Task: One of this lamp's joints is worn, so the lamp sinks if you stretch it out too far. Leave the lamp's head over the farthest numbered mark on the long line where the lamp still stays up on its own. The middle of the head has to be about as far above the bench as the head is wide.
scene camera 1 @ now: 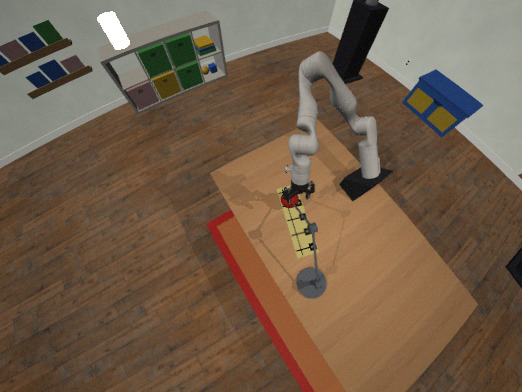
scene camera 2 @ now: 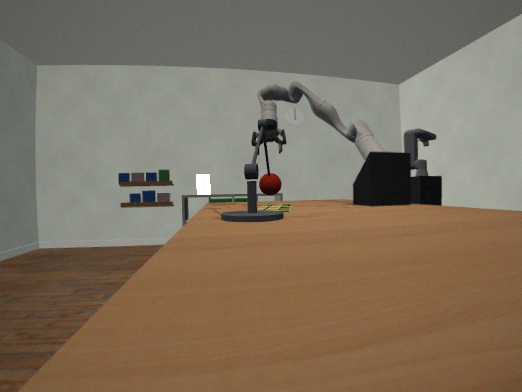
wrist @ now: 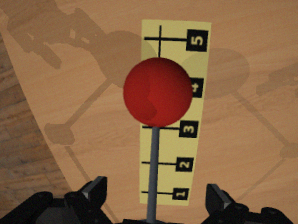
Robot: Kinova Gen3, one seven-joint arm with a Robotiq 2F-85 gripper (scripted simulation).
Labels:
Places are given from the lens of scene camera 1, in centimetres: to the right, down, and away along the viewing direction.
yellow numbered strip point(scene camera 1: 302, 240): 24, 25, 103

